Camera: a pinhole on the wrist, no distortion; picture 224 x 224 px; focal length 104.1 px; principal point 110.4 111.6 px. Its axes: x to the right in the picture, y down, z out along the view. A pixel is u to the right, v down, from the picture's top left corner.
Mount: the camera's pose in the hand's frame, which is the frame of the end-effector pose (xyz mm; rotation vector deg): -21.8 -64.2 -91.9 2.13 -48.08 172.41
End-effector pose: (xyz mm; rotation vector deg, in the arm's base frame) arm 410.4 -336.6 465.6 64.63 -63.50 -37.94
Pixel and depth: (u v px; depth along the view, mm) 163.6 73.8 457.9
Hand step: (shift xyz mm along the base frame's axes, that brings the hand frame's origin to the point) -434.3 15.6 -220.9
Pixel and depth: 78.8 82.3 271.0
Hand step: -126.6 -170.0 -102.9
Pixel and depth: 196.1 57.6 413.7
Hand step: -469.3 133.3 -197.1
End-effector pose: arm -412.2 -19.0 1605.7 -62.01 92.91 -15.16
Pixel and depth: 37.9 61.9 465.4
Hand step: 425.8 -157.6 -278.4
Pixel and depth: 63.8 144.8 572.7
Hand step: 525.9 -364.8 78.1
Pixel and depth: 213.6 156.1 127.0
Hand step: 76.7 10.3 215.0
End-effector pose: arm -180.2 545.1 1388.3 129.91 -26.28 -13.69
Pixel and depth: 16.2 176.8 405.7
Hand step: 405.7 91.9 -453.3
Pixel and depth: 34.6 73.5 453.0
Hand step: 217.0 -280.0 -375.7
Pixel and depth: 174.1 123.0 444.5
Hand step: -264.4 137.8 -421.4
